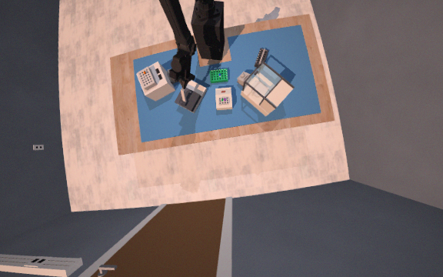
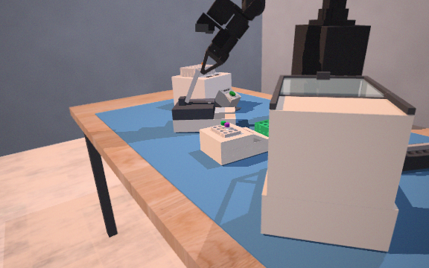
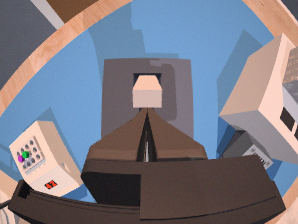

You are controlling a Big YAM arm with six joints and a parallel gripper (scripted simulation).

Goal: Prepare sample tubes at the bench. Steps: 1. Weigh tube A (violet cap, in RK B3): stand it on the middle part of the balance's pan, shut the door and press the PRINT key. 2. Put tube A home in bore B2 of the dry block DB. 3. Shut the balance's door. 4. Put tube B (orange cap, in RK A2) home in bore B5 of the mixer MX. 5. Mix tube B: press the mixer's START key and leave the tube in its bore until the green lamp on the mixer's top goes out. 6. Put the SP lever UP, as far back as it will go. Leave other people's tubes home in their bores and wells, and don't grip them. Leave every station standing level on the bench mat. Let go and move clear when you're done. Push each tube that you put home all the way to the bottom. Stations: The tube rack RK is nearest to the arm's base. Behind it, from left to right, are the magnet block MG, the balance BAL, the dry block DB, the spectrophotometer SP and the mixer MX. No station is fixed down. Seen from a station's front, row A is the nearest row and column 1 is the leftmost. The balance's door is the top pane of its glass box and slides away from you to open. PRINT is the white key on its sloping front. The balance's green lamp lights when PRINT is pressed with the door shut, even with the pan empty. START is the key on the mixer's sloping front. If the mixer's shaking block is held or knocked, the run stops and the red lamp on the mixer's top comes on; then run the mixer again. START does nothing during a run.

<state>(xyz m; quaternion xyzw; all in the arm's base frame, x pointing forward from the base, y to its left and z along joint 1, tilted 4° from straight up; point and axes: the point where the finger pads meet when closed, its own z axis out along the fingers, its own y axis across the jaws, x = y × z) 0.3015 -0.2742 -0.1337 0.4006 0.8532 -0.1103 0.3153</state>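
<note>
My hand is 50 mm above the spectrophotometer lever, 30 mm to the left of it and 30 mm short of it. From my hand the other things lie so: mixer's shaking block 230 mm to the right, 180 mm behind, 30 mm below; then dry block 210 mm to the left, 150 mm below, 100 mm ahead; then mixer's start key 200 mm behind, 110 mm below, 50 mm to the right.
</note>
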